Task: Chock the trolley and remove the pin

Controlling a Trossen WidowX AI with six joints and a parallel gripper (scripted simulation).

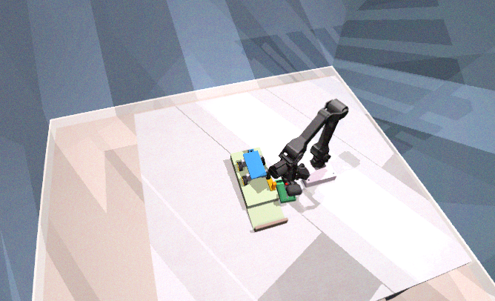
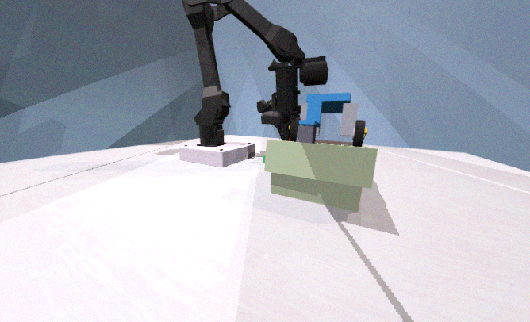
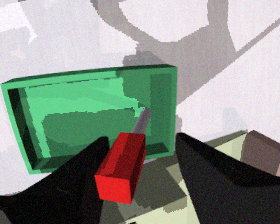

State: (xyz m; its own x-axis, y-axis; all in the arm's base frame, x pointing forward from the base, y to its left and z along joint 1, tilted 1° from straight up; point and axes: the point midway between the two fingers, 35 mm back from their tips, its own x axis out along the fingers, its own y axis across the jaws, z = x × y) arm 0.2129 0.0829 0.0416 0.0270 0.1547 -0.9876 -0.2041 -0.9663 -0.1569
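The green tray is 60 mm below my gripper tip and 30 mm to the right of it. Also, from my gripper tip: yellow chock (60 mm ahead, 50 mm to the right, 30 mm above); pale green ramp (130 mm to the right, 120 mm ahead); red-headed stop pin (right at my gripper tip).
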